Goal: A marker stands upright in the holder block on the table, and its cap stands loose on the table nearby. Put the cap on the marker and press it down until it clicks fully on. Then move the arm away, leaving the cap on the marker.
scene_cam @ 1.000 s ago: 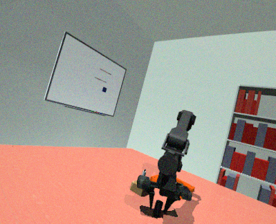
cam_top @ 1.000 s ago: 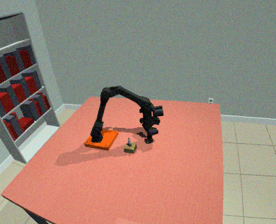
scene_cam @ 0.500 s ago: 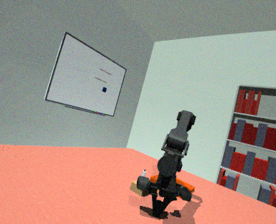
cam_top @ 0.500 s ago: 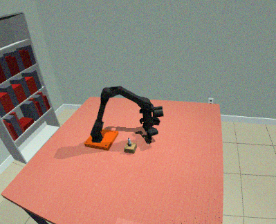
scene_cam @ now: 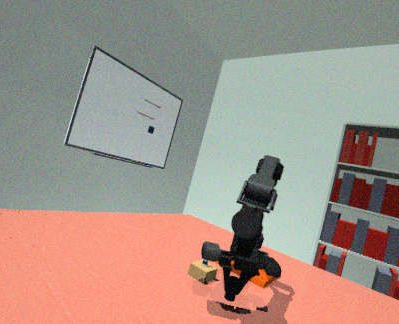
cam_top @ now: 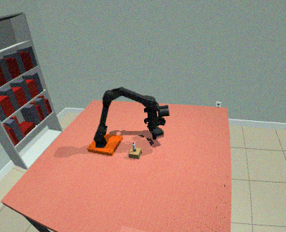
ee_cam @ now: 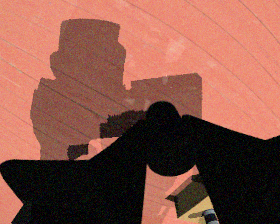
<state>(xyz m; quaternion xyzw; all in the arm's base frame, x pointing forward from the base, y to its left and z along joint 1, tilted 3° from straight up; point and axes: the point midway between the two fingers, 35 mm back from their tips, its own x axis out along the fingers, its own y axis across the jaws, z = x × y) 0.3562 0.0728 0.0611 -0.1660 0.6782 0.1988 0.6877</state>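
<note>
The holder block lies 13 cm to the right of my gripper tip, 11 cm behind it and 3 cm below it.
</note>
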